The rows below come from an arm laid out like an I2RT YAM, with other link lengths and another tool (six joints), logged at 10 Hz.
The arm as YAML. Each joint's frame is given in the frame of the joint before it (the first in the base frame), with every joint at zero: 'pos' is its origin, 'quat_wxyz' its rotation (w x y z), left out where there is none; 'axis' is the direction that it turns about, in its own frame. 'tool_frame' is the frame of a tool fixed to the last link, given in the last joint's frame.
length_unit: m
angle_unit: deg
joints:
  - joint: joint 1
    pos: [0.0, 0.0, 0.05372]
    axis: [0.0, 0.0, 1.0]
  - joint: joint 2
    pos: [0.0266, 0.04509, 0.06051]
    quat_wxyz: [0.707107, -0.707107, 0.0, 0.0]
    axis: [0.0, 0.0, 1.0]
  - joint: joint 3
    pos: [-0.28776, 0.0, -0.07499]
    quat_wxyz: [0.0, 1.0, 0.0, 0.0]
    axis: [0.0, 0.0, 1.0]
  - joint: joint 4
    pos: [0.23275, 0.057, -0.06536]
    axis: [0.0, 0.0, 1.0]
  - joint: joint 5
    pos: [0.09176, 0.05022, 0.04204]
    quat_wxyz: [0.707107, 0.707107, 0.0, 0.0]
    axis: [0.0, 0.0, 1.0]
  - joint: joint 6
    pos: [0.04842, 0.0, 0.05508]
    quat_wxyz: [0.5, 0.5, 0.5, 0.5]
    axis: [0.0, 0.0, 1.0]
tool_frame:
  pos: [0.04, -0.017, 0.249]
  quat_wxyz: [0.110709, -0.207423, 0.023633, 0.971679]
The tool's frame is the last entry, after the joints.
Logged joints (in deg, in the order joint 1, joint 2, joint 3, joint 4, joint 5, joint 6), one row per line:
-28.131, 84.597, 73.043, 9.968, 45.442, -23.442
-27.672, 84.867, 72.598, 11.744, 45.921, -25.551
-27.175, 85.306, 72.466, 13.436, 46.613, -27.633
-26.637, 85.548, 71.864, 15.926, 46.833, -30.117
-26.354, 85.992, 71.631, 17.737, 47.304, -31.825
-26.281, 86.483, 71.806, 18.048, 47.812, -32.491
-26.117, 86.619, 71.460, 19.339, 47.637, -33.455
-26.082, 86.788, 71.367, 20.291, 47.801, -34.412
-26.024, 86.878, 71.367, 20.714, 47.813, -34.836
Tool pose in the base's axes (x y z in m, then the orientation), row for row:
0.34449, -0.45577, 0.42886, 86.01, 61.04, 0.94
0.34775, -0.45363, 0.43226, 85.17, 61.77, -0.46
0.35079, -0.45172, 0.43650, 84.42, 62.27, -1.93
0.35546, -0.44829, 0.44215, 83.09, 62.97, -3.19
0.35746, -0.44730, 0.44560, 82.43, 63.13, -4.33
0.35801, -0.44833, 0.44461, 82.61, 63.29, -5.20
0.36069, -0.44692, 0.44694, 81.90, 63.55, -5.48
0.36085, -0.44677, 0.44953, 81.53, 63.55, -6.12
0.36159, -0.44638, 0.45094, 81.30, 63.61, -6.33
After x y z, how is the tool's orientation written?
As a rotation vector, in degrees.
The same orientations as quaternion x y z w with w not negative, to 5 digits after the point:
0.64900, 0.46059, 0.00709, 0.60548
0.64314, 0.46644, -0.00347, 0.60729
0.63800, 0.47060, -0.01459, 0.60932
0.62904, 0.47672, -0.02415, 0.61357
0.62472, 0.47845, -0.03282, 0.61623
0.62559, 0.47929, -0.03938, 0.61430
0.62089, 0.48178, -0.04154, 0.61698
0.61853, 0.48212, -0.04643, 0.61873
0.61701, 0.48275, -0.04804, 0.61963

